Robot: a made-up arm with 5 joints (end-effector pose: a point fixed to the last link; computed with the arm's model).
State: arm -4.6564 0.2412 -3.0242 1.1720 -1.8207
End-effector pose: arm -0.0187 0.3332 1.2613 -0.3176 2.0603 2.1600
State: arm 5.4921 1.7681 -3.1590 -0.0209 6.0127
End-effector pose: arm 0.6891 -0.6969 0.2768 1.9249 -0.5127 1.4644
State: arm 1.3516 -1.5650 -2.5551 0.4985 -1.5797
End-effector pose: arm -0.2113 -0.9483 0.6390 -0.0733 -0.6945 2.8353
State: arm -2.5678 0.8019 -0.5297 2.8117 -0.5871
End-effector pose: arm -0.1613 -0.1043 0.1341 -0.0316 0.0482 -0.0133
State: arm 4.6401 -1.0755 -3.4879 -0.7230 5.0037
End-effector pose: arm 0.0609 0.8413 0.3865 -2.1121 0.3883 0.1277
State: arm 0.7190 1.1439 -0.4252 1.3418 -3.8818
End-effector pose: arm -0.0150 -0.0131 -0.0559 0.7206 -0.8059 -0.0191
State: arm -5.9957 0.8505 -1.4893 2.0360 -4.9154
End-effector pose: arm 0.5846 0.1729 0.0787 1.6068 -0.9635 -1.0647
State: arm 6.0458 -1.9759 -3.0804 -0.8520 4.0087
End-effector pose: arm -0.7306 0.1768 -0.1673 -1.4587 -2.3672 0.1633
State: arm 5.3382 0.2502 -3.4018 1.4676 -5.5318
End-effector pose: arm 0.0845 -0.1169 1.2586 1.3236 -1.5011 2.2312
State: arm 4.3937 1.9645 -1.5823 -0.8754 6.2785
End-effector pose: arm -0.1145 -0.3470 -0.4383 1.5951 -2.1951 0.3989
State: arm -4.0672 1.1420 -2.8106 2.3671 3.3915
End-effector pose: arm -0.5045 0.6703 0.4304 2.2936 -1.5283 0.9470
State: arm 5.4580 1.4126 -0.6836 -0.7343 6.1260
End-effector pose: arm 0.1481 -0.1604 -0.2417 2.9656 -1.0291 0.0073
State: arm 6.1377 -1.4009 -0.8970 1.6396 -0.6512
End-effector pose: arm 0.0828 -0.0121 0.8315 2.6691 0.6897 0.8679
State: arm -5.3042 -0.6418 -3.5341 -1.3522 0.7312
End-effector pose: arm -0.3683 -0.5479 0.6733 2.4756 0.3083 -0.6491
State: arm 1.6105 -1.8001 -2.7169 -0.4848 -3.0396
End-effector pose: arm 0.0383 -0.9635 0.1768 1.3941 -1.4838 1.1467
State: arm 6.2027 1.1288 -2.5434 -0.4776 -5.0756
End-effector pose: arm 0.9445 -0.0762 0.5743 -1.1652 0.8748 -1.7083
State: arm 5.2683 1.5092 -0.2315 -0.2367 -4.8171
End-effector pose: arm -0.0646 0.1040 -0.1056 0.8264 -2.4102 -1.4235
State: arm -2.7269 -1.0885 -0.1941 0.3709 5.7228
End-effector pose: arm -0.3259 -0.1435 0.5243 1.0452 -1.9711 -0.0796
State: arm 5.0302 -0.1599 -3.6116 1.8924 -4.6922
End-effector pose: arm -0.0907 0.2758 1.1519 -0.2534 1.6902 -2.3046
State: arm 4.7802 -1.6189 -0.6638 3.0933 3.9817
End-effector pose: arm -0.0062 0.0911 0.6407 -2.1694 -0.9153 -0.3287
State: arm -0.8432 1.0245 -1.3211 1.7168 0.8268
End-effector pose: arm 0.3341 -0.3752 -0.0876 -1.5935 1.7600 2.0410
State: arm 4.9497 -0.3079 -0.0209 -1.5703 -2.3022
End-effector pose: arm 0.0703 -0.2906 0.3862 1.1096 0.5838 -0.4284
